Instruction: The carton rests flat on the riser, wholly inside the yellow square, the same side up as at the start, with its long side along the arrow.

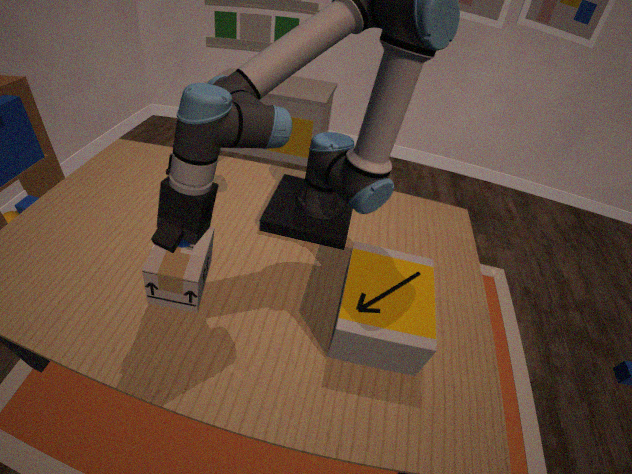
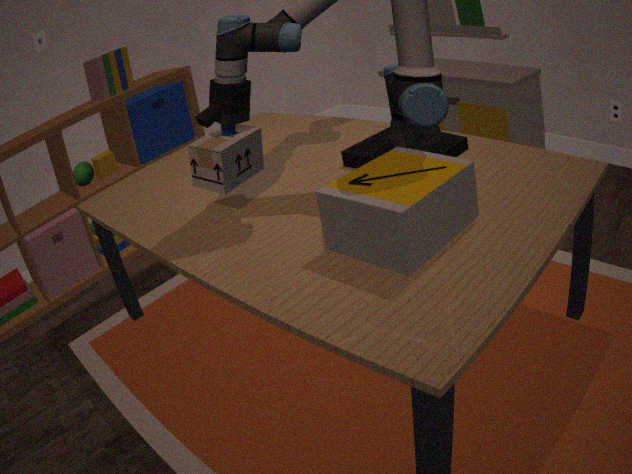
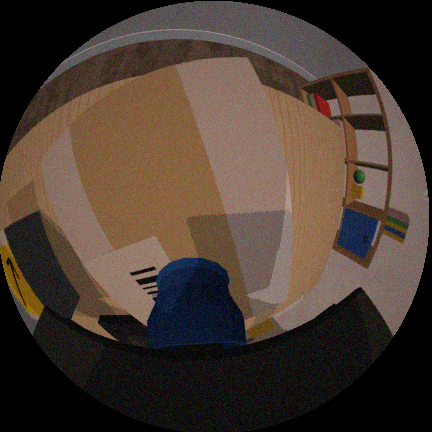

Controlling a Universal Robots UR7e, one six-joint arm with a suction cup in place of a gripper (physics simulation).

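Note:
A white carton [image 1: 173, 272] [image 2: 240, 164] [image 3: 150, 170] with a brown tape strip and black up-arrows on its sides hangs upright under my suction cup [image 1: 184, 244] [image 2: 228, 130] [image 3: 192, 285], left of the riser. The blue cup sits on the carton's top beside a barcode label. The carton looks level and close above the table; the size of the gap is hard to tell. The light grey riser [image 1: 380, 351] [image 2: 367, 224] [image 3: 40, 265] has a yellow square [image 1: 413, 311] [image 2: 408, 193] on top with a black arrow [image 1: 389, 291] [image 2: 398, 175]. The carton's long side is at an angle to that arrow.
The arm's black base plate [image 1: 306, 234] [image 2: 370, 147] stands on the wooden table [image 1: 265, 367] [image 2: 285, 265] behind the riser. A wooden shelf unit [image 2: 114, 130] stands beyond the table's left side, and a grey cabinet [image 2: 525, 107] behind the table.

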